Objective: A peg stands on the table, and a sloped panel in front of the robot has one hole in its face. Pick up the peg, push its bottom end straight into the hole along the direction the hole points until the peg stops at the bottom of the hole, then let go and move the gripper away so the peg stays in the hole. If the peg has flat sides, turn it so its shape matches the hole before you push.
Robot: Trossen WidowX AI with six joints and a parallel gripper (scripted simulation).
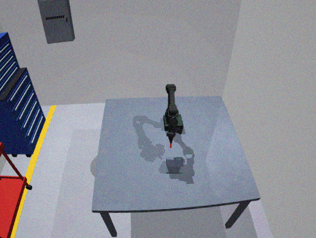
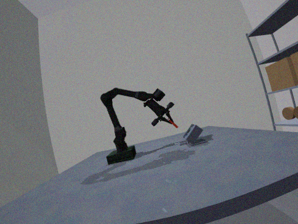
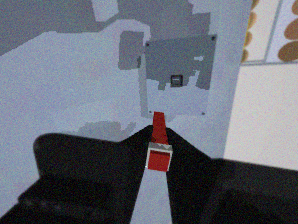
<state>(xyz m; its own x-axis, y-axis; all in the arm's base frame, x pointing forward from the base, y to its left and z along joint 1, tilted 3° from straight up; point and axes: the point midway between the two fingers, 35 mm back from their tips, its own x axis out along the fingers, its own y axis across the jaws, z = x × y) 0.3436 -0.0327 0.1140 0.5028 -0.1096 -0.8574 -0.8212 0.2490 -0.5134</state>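
The panel lies 11 cm ahead of my gripper tip, 2 cm to the left of it and 10 cm below it. From my gripper tip the other things lie so: red peg (1 cm behind, 1 cm above).
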